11 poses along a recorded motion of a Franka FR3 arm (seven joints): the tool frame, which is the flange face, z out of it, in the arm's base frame.
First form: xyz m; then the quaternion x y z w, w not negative.
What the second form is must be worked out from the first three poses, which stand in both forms.
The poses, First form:
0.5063, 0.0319, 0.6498, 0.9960, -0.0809, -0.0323, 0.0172
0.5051, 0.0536, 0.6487, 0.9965, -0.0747, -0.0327, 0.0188
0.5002, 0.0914, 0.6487, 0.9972, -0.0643, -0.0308, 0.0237
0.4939, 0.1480, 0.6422, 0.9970, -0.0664, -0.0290, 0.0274
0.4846, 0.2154, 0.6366, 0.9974, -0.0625, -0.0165, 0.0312
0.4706, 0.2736, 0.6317, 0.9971, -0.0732, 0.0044, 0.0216
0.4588, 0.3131, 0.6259, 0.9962, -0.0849, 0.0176, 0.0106
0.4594, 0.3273, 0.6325, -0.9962, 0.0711, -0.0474, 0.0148
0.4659, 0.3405, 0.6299, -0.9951, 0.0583, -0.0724, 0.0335
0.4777, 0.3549, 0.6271, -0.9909, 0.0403, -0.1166, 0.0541
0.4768, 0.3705, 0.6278, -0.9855, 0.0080, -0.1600, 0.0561
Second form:
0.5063, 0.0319, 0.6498, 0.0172, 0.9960, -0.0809, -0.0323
0.5051, 0.0536, 0.6487, 0.0188, 0.9965, -0.0747, -0.0327
0.5002, 0.0914, 0.6487, 0.0237, 0.9972, -0.0643, -0.0308
0.4939, 0.1480, 0.6422, 0.0274, 0.9970, -0.0664, -0.0290
0.4846, 0.2154, 0.6366, 0.0312, 0.9974, -0.0625, -0.0165
0.4706, 0.2736, 0.6317, 0.0216, 0.9971, -0.0732, 0.0044
0.4588, 0.3131, 0.6259, 0.0106, 0.9962, -0.0849, 0.0176
0.4594, 0.3273, 0.6325, 0.0148, -0.9962, 0.0711, -0.0474
0.4659, 0.3405, 0.6299, 0.0335, -0.9951, 0.0583, -0.0724
0.4777, 0.3549, 0.6271, 0.0541, -0.9909, 0.0403, -0.1166
0.4768, 0.3705, 0.6278, 0.0561, -0.9855, 0.0080, -0.1600

